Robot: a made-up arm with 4 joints.
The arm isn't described. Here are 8 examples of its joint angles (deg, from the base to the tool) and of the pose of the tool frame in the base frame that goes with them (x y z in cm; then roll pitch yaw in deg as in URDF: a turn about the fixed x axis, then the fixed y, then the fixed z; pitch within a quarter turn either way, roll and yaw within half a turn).
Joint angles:
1: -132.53 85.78 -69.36 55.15
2: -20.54 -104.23 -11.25 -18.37
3: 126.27 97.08 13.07 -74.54
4: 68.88 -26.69 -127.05 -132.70
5: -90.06 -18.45 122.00 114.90
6: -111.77 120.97 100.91 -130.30
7: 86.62 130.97 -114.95 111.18
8: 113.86 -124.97 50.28 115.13
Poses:
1: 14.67 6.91 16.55 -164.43 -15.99 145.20
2: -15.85 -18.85 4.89 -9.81 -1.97 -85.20
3: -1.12 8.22 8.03 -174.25 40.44 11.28
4: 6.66 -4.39 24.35 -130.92 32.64 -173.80
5: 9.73 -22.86 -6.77 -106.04 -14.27 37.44
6: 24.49 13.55 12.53 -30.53 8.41 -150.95
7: -12.05 1.56 -25.54 -48.51 6.31 -32.27
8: 11.77 -25.47 -18.30 -68.57 29.52 128.65
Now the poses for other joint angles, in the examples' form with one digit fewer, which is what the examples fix.
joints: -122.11 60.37 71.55 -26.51
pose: 5.9 -4.3 -5.7 57.9 2.6 121.9
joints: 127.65 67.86 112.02 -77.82
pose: -16.8 5.2 -8.8 -165.8 -62.3 7.1
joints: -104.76 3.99 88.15 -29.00
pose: 12.8 -16.3 -2.1 85.1 46.0 173.7
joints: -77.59 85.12 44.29 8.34
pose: 1.2 1.3 5.1 32.4 9.3 81.9
